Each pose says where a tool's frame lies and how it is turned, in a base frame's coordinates. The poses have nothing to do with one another.
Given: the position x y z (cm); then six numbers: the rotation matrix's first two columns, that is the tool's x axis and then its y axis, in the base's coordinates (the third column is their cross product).
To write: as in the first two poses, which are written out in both.
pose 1, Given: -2.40 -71.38 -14.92 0.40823 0.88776 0.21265 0.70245 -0.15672 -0.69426
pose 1, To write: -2.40 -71.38 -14.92 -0.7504 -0.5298 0.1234 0.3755
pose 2, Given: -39.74 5.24 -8.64 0.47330 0.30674 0.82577 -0.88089 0.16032 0.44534
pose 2, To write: -39.74 5.24 -8.64 0.4917 -0.2919 0.4220 0.7035
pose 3, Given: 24.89 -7.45 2.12 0.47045 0.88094 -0.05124 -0.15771 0.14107 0.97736
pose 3, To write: 24.89 -7.45 2.12 0.5301 0.3411 0.3853 0.6739
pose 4, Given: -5.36 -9.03 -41.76 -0.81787 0.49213 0.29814 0.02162 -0.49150 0.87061
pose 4, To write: -5.36 -9.03 -41.76 0.2657 0.4835 0.8217 0.1432
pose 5, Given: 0.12 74.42 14.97 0.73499 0.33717 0.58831 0.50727 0.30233 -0.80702
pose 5, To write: 0.12 74.42 14.97 -0.5877 -0.3592 -0.0589 0.7226
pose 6, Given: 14.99 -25.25 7.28 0.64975 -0.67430 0.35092 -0.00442 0.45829 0.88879
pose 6, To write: 14.99 -25.25 7.28 0.4735 -0.3584 -0.2161 0.7751
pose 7, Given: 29.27 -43.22 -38.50 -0.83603 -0.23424 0.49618 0.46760 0.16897 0.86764
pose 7, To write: 29.27 -43.22 -38.50 -0.0818 -0.7136 -0.6394 0.2744
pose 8, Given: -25.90 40.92 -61.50 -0.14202 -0.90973 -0.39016 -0.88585 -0.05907 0.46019
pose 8, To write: -25.90 40.92 -61.50 0.6547 -0.6856 -0.3176 0.0188
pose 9, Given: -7.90 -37.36 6.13 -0.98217 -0.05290 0.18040 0.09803 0.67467 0.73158
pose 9, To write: -7.90 -37.36 6.13 -0.0124 -0.9103 -0.4031 0.0936
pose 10, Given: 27.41 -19.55 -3.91 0.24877 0.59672 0.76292 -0.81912 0.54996 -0.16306
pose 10, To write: 27.41 -19.55 -3.91 0.1353 -0.4110 0.4547 0.7785
